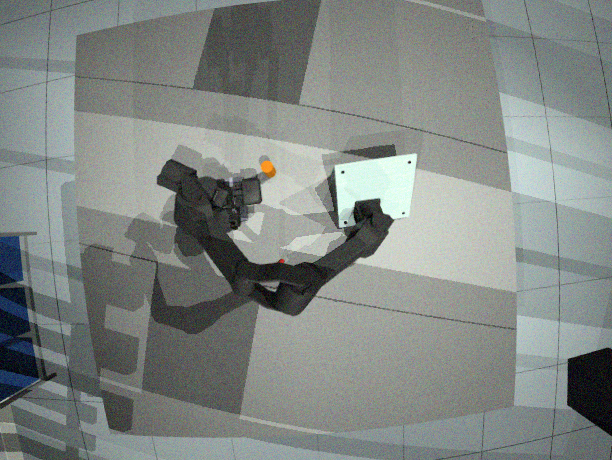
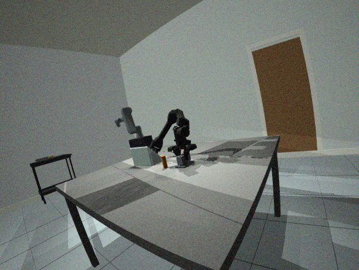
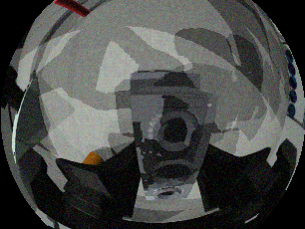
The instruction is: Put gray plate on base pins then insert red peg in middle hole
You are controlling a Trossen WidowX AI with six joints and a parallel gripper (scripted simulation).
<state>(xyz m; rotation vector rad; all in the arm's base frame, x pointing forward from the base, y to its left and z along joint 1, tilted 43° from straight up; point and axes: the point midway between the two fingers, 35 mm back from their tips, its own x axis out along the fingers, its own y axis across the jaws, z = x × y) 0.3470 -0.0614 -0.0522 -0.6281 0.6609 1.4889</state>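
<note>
Now: gripper tip 20 mm above the base. The rest, counted from my gripper tip: red peg (190 mm to the left, 110 mm behind, 20 mm above); then gray plate (30 mm above); then orange cylinder (110 mm behind, 60 mm to the right, 20 mm above).
</note>
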